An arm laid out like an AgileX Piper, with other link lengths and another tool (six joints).
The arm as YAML. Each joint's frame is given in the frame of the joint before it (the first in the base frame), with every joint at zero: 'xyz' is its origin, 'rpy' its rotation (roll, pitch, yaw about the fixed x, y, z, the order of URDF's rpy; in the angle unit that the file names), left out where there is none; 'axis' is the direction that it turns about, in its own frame. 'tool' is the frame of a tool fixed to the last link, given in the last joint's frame.
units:
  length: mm
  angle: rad
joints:
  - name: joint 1
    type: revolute
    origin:
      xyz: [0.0, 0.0, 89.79]
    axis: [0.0, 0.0, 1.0]
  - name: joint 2
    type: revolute
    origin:
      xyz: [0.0, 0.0, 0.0]
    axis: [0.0, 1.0, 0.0]
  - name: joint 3
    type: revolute
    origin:
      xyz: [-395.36, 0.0, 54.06]
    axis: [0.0, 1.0, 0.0]
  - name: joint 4
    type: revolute
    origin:
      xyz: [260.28, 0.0, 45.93]
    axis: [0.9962, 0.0, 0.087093]
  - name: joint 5
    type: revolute
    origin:
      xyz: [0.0, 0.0, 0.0]
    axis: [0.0, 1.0, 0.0]
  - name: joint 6
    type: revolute
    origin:
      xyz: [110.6, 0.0, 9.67]
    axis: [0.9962, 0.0, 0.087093]
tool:
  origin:
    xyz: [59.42, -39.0, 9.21]
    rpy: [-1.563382, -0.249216, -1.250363]
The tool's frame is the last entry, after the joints.
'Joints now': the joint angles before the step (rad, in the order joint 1, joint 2, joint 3, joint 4, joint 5, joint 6). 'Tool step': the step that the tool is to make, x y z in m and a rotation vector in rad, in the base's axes. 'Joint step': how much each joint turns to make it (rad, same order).
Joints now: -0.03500, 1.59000, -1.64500, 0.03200, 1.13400, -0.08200
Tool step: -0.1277, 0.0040, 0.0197, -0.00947, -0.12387, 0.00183
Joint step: 0.00010, -0.35791, 0.32090, -0.00207, -0.08699, -0.00589
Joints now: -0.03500, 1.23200, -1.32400, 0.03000, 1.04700, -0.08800
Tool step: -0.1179, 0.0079, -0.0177, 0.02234, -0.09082, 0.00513
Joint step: 0.00084, -0.33202, 0.25385, 0.02531, -0.01187, 0.00095
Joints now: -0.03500, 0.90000, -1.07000, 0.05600, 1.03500, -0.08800
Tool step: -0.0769, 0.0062, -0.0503, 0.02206, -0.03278, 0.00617
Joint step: -0.00119, -0.24898, 0.22096, 0.02501, -0.00389, -0.00132
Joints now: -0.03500, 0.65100, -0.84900, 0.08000, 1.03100, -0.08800
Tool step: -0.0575, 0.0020, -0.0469, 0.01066, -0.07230, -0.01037
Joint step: 0.00041, -0.23394, 0.16493, 0.00063, -0.00402, 0.01645
